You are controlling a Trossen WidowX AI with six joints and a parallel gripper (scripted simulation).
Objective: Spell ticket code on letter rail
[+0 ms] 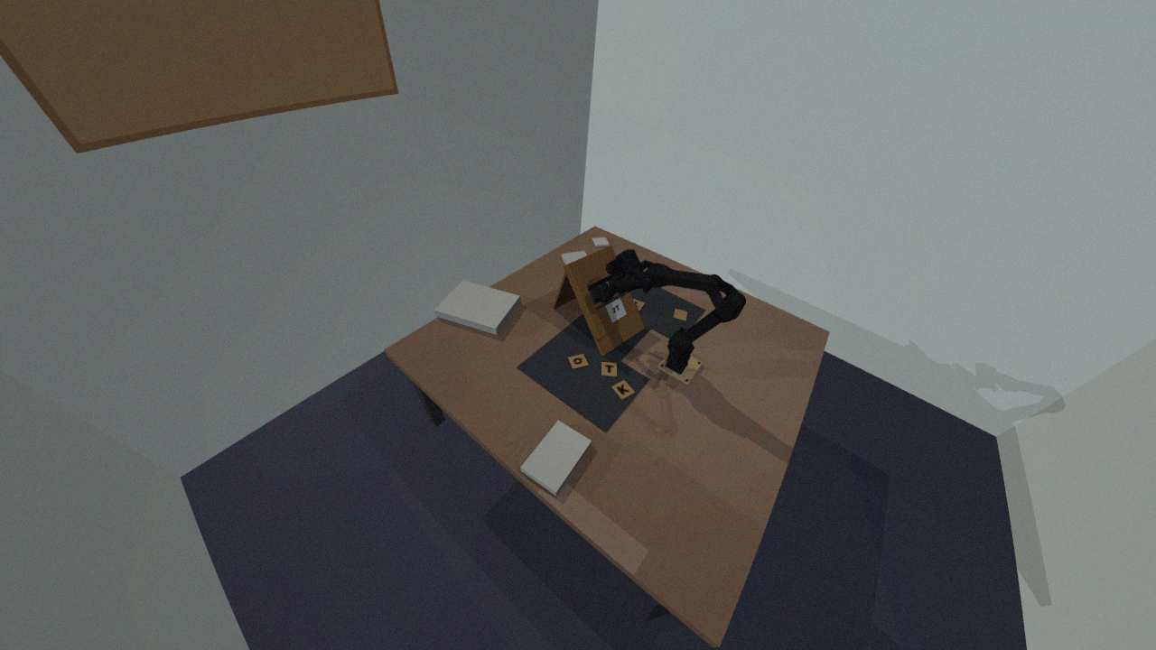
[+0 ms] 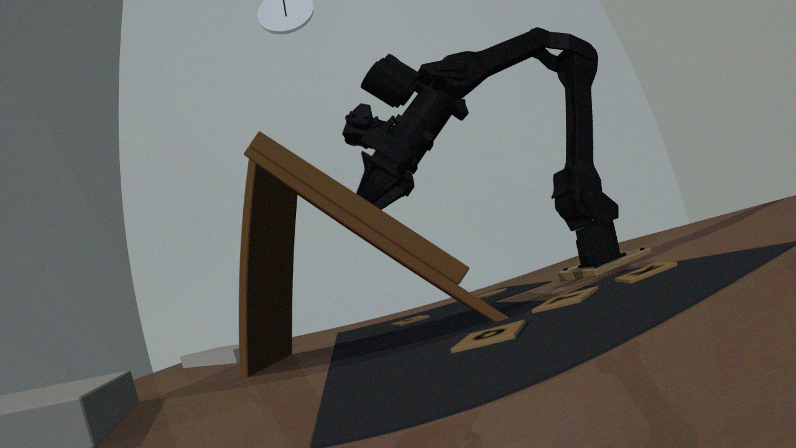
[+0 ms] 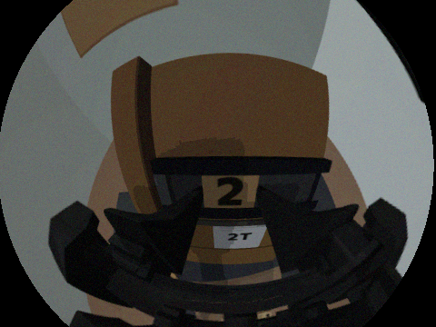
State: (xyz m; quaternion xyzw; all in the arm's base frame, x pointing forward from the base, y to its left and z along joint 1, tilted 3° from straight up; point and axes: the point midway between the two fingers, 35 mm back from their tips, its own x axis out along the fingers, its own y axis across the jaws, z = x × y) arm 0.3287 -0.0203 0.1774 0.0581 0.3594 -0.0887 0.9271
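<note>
My gripper tip is now 6 cm past the white ticket, 1 cm to the left of it and 7 cm above it. The rest, counted from my gripper tip: tile marked 2: right at my gripper tip; then tile marked O: 6 cm behind, 23 cm to the left, 17 cm below; then dark mat: 15 cm behind, 1 cm to the left, 17 cm below.
</note>
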